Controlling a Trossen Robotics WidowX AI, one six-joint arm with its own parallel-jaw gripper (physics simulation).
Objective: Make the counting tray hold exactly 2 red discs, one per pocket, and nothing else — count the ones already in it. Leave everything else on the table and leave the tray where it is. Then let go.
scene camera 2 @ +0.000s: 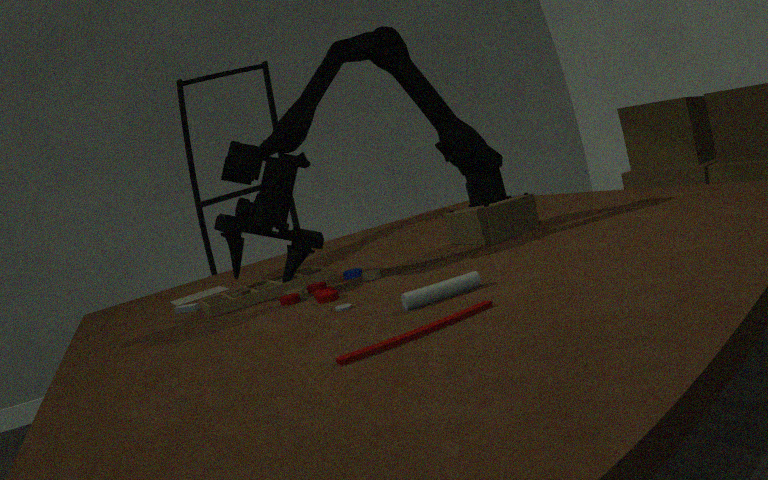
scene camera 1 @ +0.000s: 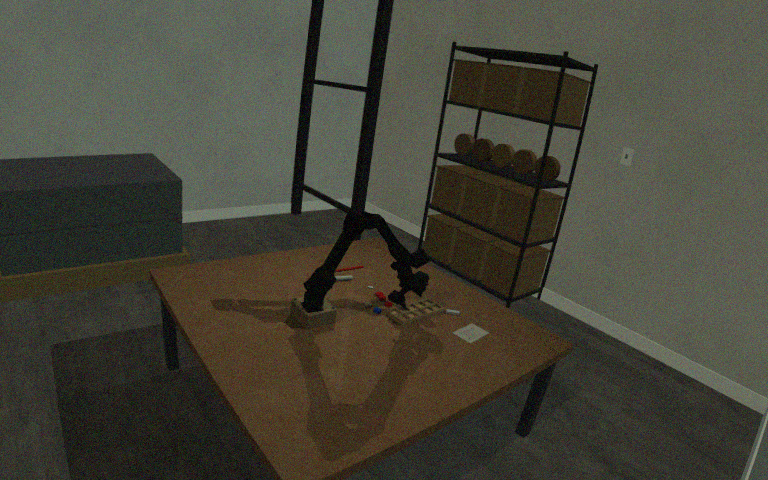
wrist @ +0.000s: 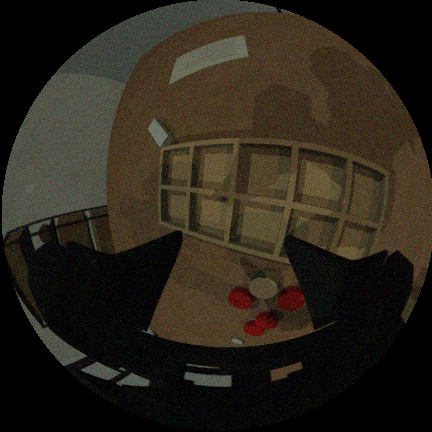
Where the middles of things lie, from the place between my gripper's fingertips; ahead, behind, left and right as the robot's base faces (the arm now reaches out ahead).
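From my hand, the long red rod (scene camera 2: 390,343) is 80 mm behind and 420 mm to the left, and it's 30 mm below. I can see the wooden counting tray (wrist: 247,193) too, and that one's 10 mm behind my hand, 40 mm to the right of it and 20 mm below it.
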